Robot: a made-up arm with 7 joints.
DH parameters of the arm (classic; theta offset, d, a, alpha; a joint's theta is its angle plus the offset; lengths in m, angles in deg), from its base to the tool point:
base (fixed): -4.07 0 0 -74.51
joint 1: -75.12 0.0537 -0.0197 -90
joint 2: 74 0 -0.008 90
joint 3: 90 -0.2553 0.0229 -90
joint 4: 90 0.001 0.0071 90
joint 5: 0 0.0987 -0.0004 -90
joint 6: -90 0 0.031 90
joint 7: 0 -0.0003 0 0
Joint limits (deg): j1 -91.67..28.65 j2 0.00..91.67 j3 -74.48..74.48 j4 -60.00..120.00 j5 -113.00..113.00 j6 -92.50..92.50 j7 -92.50..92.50
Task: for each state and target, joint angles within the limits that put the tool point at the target. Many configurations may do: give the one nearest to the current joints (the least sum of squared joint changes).
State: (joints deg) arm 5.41 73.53 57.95 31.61 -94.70 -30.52 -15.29
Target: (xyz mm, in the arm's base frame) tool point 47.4 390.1 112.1
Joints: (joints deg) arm 3.48 89.10 73.45 33.19 -94.78 -33.27 -15.29
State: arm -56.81 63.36 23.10 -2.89 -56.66 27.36 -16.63
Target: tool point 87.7 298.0 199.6
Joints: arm -78.85 91.67 33.06 5.10 -55.33 24.09 -16.63
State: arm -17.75 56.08 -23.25 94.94 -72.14 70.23 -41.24
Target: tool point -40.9 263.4 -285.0
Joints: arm -10.52 37.56 -21.65 107.56 -70.50 79.68 -41.24
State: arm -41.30 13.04 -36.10 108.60 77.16 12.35 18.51
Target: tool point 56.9 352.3 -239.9
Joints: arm -21.06 49.41 -35.89 100.52 77.30 9.84 18.51
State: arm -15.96 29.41 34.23 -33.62 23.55 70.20 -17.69
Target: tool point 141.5 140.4 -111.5
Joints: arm -27.41 20.92 17.69 -60.00 29.22 31.15 -17.69
